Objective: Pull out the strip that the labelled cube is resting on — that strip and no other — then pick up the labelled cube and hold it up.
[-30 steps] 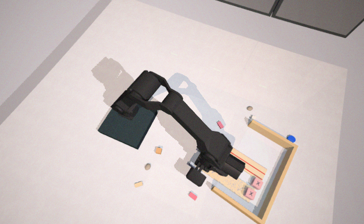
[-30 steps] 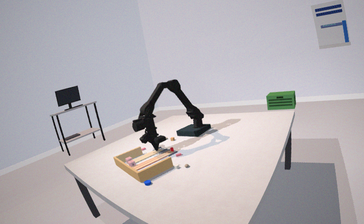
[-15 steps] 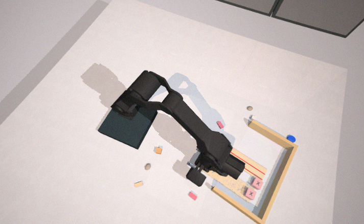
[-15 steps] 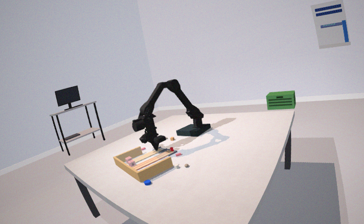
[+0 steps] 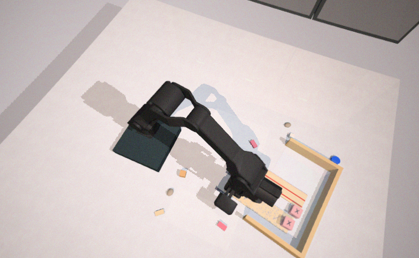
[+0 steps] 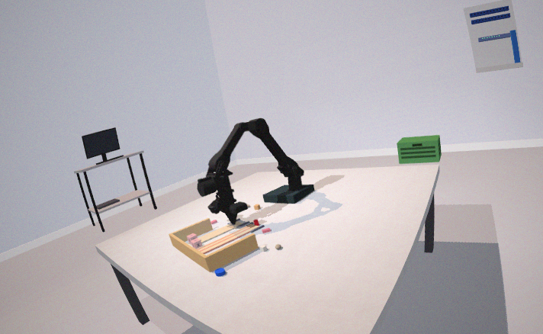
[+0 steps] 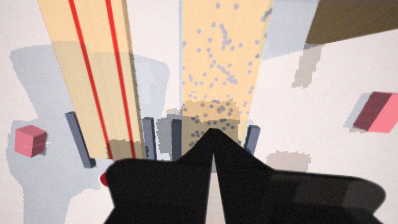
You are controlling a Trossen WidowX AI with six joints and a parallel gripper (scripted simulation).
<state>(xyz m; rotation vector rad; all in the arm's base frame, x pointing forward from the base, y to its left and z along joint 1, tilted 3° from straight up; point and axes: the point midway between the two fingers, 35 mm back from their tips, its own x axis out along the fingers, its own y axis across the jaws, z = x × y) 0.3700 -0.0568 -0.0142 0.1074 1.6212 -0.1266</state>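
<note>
The orange cube is 180 mm behind my gripper tip and 30 mm to the right of it. The rest, counted from my gripper tip: blue disc: 290 mm ahead, 250 mm to the left.
</note>
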